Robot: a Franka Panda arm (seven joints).
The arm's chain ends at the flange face. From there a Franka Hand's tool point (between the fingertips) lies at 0.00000 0.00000 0.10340 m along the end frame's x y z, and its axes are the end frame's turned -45 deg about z.
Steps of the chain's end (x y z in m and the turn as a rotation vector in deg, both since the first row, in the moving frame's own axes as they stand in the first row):
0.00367, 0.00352, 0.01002, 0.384, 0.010, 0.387
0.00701, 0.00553, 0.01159, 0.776, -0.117, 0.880
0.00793, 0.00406, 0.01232, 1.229, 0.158, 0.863
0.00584, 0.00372, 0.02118, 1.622, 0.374, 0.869
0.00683, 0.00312, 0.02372, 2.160, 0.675, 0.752
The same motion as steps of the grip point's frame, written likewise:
0.00061, 0.00461, 0.01002, 0.264, 0.279, 0.387
0.00190, 0.00773, 0.01158, 0.631, 0.466, 0.880
0.00452, 0.00712, 0.01230, 0.757, 0.981, 0.863
0.00406, 0.00519, 0.02114, 0.882, 1.411, 0.869
0.00625, 0.00516, 0.02364, 1.050, 2.005, 0.752

